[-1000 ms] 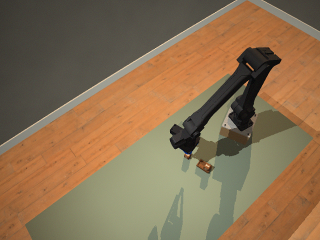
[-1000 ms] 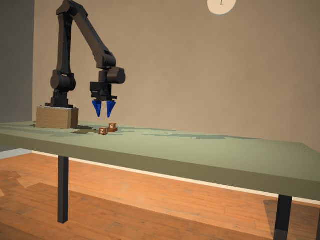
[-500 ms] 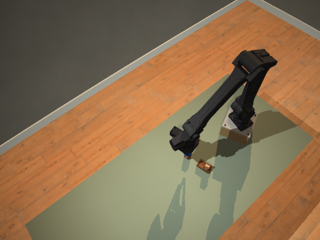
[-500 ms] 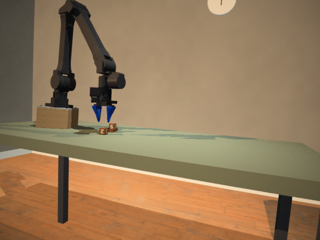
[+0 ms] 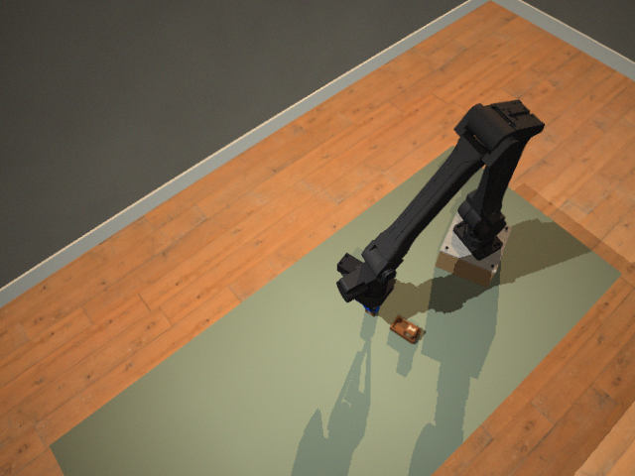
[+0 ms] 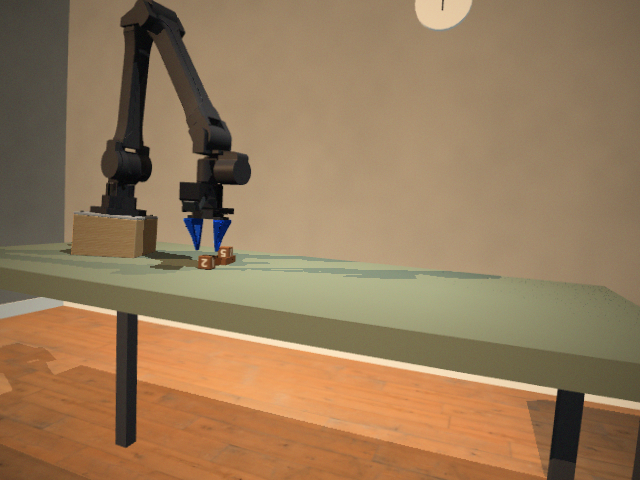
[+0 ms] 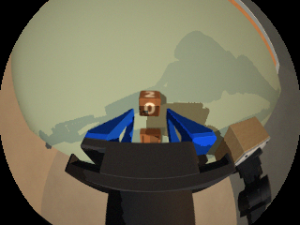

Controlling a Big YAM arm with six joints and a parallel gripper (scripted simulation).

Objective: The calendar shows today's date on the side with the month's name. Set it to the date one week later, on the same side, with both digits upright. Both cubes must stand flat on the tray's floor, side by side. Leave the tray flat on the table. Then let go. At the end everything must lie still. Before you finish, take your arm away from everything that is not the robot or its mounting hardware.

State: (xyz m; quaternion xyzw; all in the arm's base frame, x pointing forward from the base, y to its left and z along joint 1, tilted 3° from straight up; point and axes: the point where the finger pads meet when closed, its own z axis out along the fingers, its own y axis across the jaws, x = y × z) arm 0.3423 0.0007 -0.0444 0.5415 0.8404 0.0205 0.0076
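Right now my hand is 3 cm above the brown digit cube. Round my hand: brown tray (5 cm behind, 10 cm to the left, 4 cm below).
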